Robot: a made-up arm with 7 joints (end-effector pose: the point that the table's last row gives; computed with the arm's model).
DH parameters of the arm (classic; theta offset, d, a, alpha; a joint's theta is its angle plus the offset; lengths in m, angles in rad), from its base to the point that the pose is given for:
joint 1: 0 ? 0 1.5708
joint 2: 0 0.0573 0 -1.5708
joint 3: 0 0.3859 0.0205 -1.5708
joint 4: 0 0.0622 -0.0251 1.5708
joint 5: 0 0.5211 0 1.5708
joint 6: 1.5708 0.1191 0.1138 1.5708
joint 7: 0 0.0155 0 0
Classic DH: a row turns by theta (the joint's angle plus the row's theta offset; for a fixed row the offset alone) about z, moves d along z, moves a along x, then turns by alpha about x.
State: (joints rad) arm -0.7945 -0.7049 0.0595 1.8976 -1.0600 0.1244 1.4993
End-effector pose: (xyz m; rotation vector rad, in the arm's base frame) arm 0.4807 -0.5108 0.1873 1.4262 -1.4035 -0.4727
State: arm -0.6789 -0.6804 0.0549 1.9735 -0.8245 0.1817 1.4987
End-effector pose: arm 0.4902 -0.4422 0.1655 1.5208 -1.5109 -0.5682
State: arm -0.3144 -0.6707 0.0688 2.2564 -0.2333 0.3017 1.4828
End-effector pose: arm 0.4183 -0.2078 0.0692 1.6369 -1.5558 -0.9725
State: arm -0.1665 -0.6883 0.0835 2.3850 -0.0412 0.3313 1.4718
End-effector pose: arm 0.3418 -0.1303 0.0400 1.5882 -1.4789 -1.1262
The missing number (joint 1, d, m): 0.3856
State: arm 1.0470 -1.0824 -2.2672 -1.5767 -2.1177 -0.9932 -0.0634
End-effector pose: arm -0.1171 0.4788 0.1454 -0.0138 -1.2680 2.8030
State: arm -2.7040 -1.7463 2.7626 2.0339 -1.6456 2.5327 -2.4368
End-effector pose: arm -0.3672 -0.1492 0.8174 -0.6298 -0.1723 -0.2331
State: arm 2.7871 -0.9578 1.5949 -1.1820 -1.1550 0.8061 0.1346
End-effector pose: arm -0.0921 0.7440 0.7071 -1.5552 -0.9012 0.1377
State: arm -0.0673 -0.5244 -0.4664 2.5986 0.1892 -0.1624 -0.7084
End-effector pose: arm 0.1270 -0.2538 0.1061 -1.7303 0.1607 1.5225
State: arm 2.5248 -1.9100 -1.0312 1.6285 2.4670 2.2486 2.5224
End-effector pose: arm 0.1491 0.4043 0.0023 -0.4248 1.3772 0.1690
